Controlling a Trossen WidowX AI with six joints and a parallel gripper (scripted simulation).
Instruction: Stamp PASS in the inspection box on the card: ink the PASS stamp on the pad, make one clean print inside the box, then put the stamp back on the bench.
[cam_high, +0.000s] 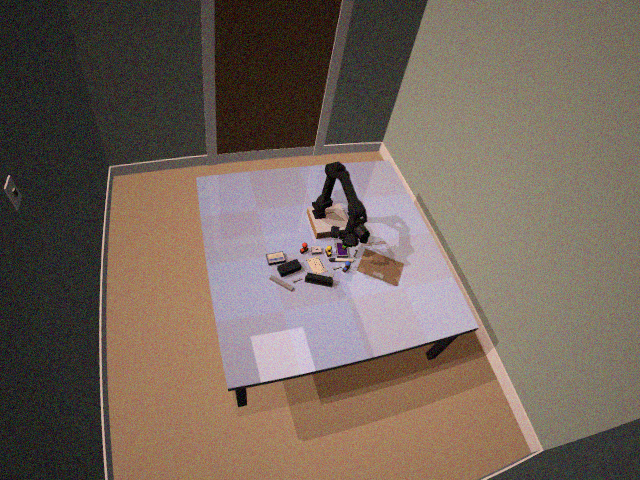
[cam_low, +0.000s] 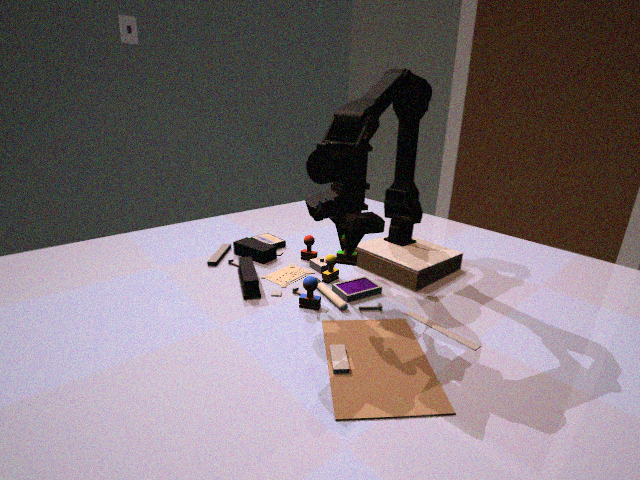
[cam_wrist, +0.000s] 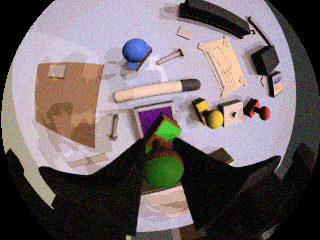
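Right now my gripper tip is 3 cm past the purple ink pad, 1 cm to the right of it and 9 cm above it. Round my gripper tip: green-knobbed stamp right at my gripper tip; then yellow-knobbed stamp 3 cm behind, 7 cm to the right, 8 cm below; then blue-knobbed stamp 9 cm ahead, 1 cm to the right, 8 cm below.
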